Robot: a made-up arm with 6 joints. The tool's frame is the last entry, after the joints.
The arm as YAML. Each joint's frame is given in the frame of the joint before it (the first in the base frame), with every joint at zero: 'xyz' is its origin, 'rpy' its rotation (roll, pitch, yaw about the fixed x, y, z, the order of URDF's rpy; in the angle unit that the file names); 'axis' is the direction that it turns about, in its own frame. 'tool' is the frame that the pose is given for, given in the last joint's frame.
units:
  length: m
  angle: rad
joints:
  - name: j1
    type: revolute
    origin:
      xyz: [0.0, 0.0, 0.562]
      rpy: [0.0, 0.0, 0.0]
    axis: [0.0, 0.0, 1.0]
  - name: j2
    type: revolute
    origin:
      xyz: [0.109, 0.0, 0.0]
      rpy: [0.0, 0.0, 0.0]
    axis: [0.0, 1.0, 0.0]
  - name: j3
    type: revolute
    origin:
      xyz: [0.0, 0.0, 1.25]
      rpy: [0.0, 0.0, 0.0]
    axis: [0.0, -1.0, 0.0]
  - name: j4
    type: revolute
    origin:
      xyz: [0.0, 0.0, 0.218]
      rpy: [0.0, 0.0, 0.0]
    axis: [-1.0, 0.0, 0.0]
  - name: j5
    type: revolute
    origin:
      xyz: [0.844, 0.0, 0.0]
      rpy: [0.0, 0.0, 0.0]
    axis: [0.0, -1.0, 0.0]
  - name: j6
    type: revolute
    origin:
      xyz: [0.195, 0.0, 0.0]
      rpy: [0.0, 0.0, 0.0]
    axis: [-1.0, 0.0, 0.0]
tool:
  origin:
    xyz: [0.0, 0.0, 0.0]
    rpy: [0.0, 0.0, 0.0]
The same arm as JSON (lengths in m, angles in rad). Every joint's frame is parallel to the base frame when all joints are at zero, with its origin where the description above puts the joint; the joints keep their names.
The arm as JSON. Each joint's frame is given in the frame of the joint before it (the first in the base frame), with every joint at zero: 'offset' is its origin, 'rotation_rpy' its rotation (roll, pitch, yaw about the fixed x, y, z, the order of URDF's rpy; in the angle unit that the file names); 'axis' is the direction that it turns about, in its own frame. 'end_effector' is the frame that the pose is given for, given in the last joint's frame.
{
  "length_unit": "m",
  "angle_unit": "rad",
  "chain": [
    {
      "id": "j1",
      "offset": [
        0.0,
        0.0,
        0.562
      ],
      "rotation_rpy": [
        0.0,
        0.0,
        0.0
      ],
      "axis": [
        0.0,
        0.0,
        1.0
      ]
    },
    {
      "id": "j2",
      "offset": [
        0.109,
        0.0,
        0.0
      ],
      "rotation_rpy": [
        0.0,
        0.0,
        0.0
      ],
      "axis": [
        0.0,
        1.0,
        0.0
      ]
    },
    {
      "id": "j3",
      "offset": [
        0.0,
        0.0,
        1.25
      ],
      "rotation_rpy": [
        0.0,
        0.0,
        0.0
      ],
      "axis": [
        0.0,
        -1.0,
        0.0
      ]
    },
    {
      "id": "j4",
      "offset": [
        0.0,
        0.0,
        0.218
      ],
      "rotation_rpy": [
        0.0,
        0.0,
        0.0
      ],
      "axis": [
        -1.0,
        0.0,
        0.0
      ]
    },
    {
      "id": "j5",
      "offset": [
        0.844,
        0.0,
        0.0
      ],
      "rotation_rpy": [
        0.0,
        0.0,
        0.0
      ],
      "axis": [
        0.0,
        -1.0,
        0.0
      ]
    },
    {
      "id": "j6",
      "offset": [
        0.195,
        0.0,
        0.0
      ],
      "rotation_rpy": [
        0.0,
        0.0,
        0.0
      ],
      "axis": [
        -1.0,
        0.0,
        0.0
      ]
    }
  ],
  "end_effector": {
    "offset": [
      0.0,
      0.0,
      0.0
    ],
    "rotation_rpy": [
      0.0,
      0.0,
      0.0
    ]
  }
}

